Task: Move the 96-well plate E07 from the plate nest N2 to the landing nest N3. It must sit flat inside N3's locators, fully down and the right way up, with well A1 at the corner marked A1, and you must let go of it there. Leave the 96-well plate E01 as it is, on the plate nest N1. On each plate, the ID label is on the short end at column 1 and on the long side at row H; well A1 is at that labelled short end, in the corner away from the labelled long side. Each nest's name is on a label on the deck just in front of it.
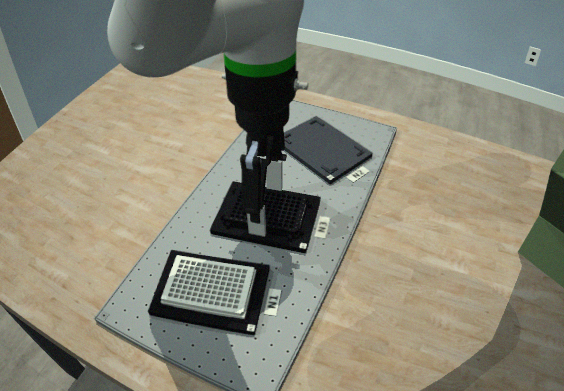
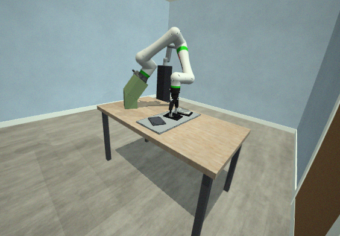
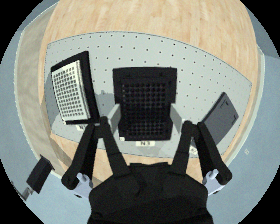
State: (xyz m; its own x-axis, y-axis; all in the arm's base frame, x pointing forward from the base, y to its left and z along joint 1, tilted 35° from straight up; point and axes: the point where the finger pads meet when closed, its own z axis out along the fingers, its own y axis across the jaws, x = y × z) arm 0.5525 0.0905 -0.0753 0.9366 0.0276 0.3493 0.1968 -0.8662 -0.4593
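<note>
Right now the black 96-well plate E07 is 2 cm below my hand. From my hand the other things lie so: label N3 (9 cm behind, 2 cm to the right, 4 cm below); black landing nest N3 (4 cm below); label N1 (9 cm behind, 15 cm to the left, 4 cm below).
</note>
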